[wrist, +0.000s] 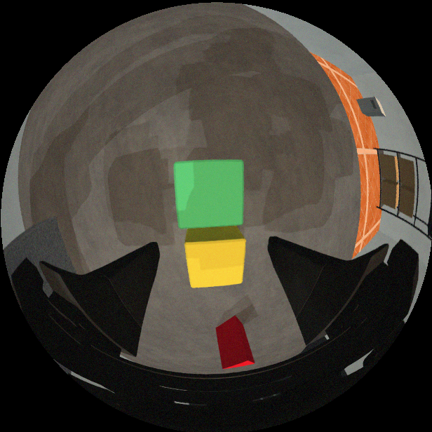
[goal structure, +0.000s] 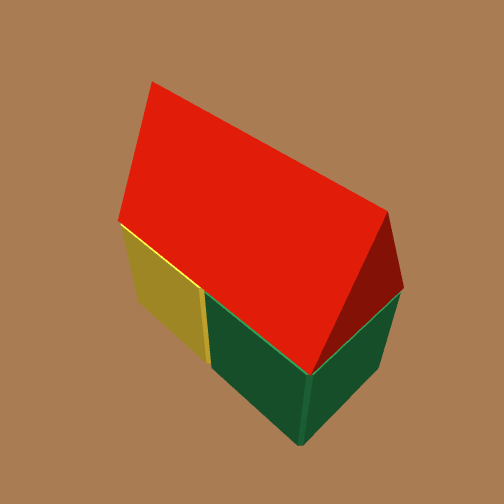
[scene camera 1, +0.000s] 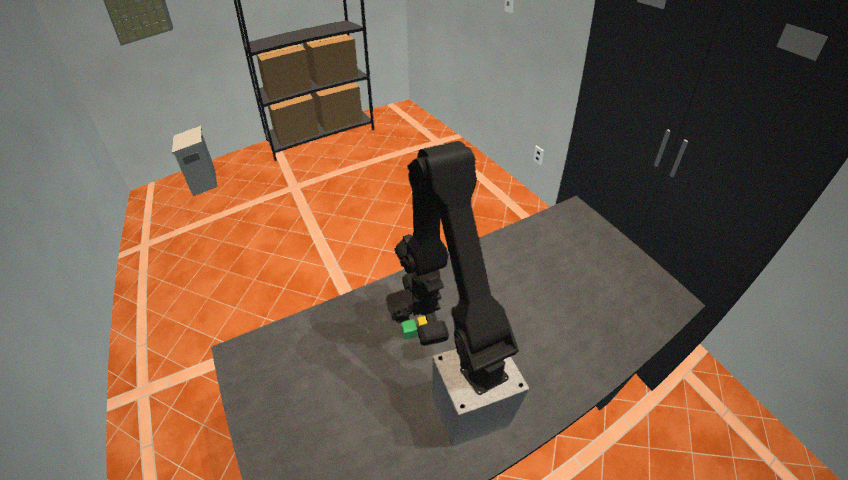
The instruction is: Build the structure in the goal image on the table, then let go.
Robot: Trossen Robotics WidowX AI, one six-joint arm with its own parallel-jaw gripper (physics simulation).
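Frame: origin at the arm's base, x ahead, y left, z up, level; metres.
Where they show: gripper, fingertip midpoint: (scene camera 1: 423,325); arm's base, link origin: (scene camera 1: 484,374).
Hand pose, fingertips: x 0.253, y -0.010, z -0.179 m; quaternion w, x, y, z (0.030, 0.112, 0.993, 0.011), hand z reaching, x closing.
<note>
Things, the pixels of their centre, and the offset from my fingertips. Level surfaces: height alone.
- green block, body centre: (scene camera 1: 409,329) dx +0.006, dy +0.036, dz -0.001 m
- yellow block, body centre: (scene camera 1: 425,325) dx -0.001, dy -0.005, dz -0.001 m
- grey table, surface height: dz -0.017 m
A green block (scene camera 1: 409,328) (wrist: 210,194) stands on the table, just in front of the fingers. A yellow block (scene camera 1: 421,320) (wrist: 216,262) stands close beside the green block; whether they touch is hard to tell. A red block (wrist: 235,344) lies on the table farther behind the yellow block, near the bottom of the wrist view; it does not show in the scene view. My gripper (wrist: 213,246) is open, with its two black fingers apart on either side of the yellow block and a gap on each side.
The grey table (scene camera 1: 595,267) carries the arm's pale base block (scene camera 1: 482,410). Beyond the table are a shelf rack (scene camera 1: 308,37) with cardboard boxes, a grey bin (scene camera 1: 199,169) and a black cabinet (scene camera 1: 630,89).
</note>
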